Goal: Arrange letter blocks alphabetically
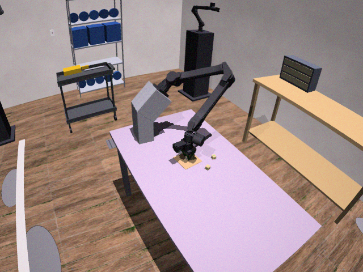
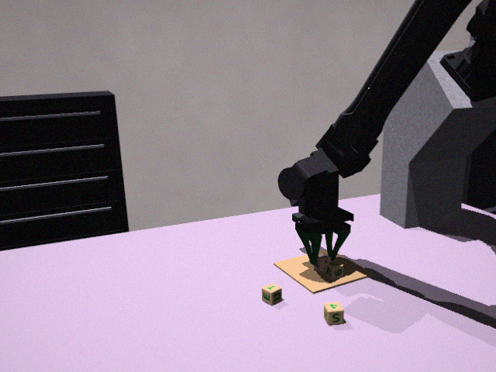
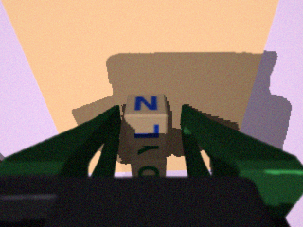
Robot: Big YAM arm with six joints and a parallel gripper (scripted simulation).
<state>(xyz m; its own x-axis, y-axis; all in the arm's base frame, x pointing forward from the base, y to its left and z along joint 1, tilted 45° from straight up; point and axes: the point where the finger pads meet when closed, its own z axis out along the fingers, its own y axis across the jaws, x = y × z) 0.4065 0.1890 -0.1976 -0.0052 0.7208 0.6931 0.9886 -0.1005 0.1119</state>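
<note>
My gripper is now 1 cm above the L block. The rest, counted from my hand: T block 14 cm ahead, 6 cm to the left, 1 cm below; D block 4 cm to the left, 1 cm below; tan mat 2 cm below.
</note>
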